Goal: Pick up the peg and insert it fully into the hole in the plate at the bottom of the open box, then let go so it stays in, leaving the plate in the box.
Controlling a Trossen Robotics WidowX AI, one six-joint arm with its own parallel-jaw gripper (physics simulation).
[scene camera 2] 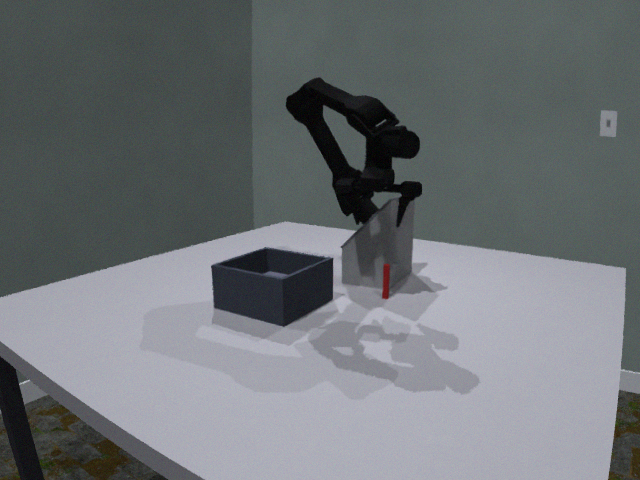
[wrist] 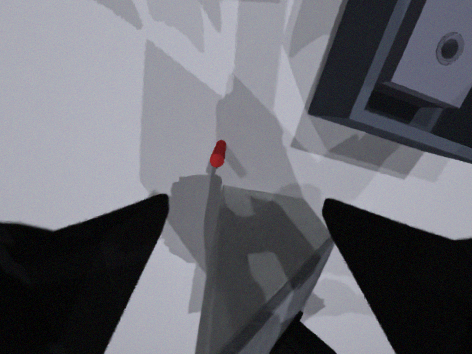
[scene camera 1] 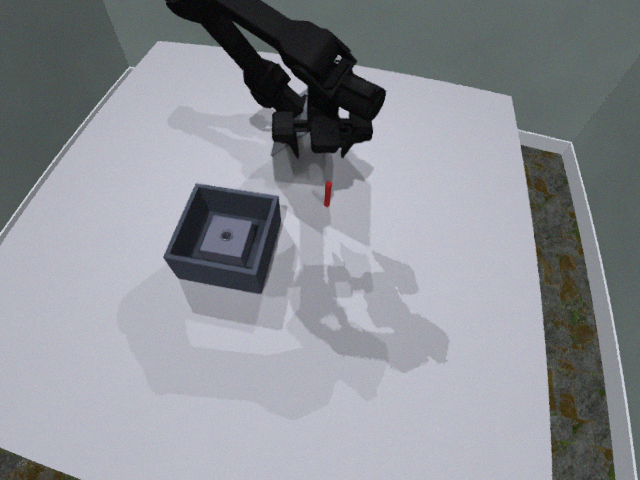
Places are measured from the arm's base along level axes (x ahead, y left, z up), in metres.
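Pixels of known places: gripper, fingertip midpoint: (scene camera 2: 377,225) (wrist: 246,204) (scene camera 1: 319,156); arm's base at its link origin: (scene camera 2: 375,222) (wrist: 278,346) (scene camera 1: 295,109).
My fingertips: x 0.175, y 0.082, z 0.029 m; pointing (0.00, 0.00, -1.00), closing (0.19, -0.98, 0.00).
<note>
For each thing: its middle in the pictures, then the offset to it from my fingertips. "spot": a spot on its surface instead. Level surfaces: height alone.
- red peg at the middle of its body: (wrist: 219,151) (scene camera 2: 386,281) (scene camera 1: 327,194) 0.003 m back, 0.023 m left, 0.127 m down
- dark blue-grey open box at the middle of its body: (wrist: 440,51) (scene camera 2: 273,283) (scene camera 1: 227,237) 0.154 m ahead, 0.177 m right, 0.119 m down
- pale square plate at the middle of its body: (wrist: 428,54) (scene camera 1: 228,241) 0.154 m ahead, 0.177 m right, 0.133 m down
- plate's round hole at a spot on its surface: (wrist: 450,48) (scene camera 1: 223,238) spot: 0.159 m ahead, 0.184 m right, 0.117 m down
- white table at its surface level: 0.167 m down
The red peg (scene camera 1: 327,194) (scene camera 2: 386,281) (wrist: 219,154) stands upright on the table beside the box. The dark blue-grey open box (scene camera 1: 217,274) (scene camera 2: 248,293) (wrist: 345,60) has the pale square plate (scene camera 1: 214,248) (wrist: 420,65) at its bottom. The plate's round hole (scene camera 1: 226,235) (wrist: 450,48) shows in scene view 1 and the wrist view. My gripper (scene camera 1: 320,156) (scene camera 2: 378,223) (wrist: 246,204) is open and empty. It points down, well above the table, over the grey stand and behind the peg. In the wrist view the peg appears beyond the line between my fingertips.
A grey slanted stand (scene camera 1: 312,170) (scene camera 2: 361,263) (wrist: 270,220) is close behind the peg and below my gripper. The white table (scene camera 1: 439,258) (scene camera 2: 465,335) carries the box, the peg and the stand. Shadows of the arm lie across it.
</note>
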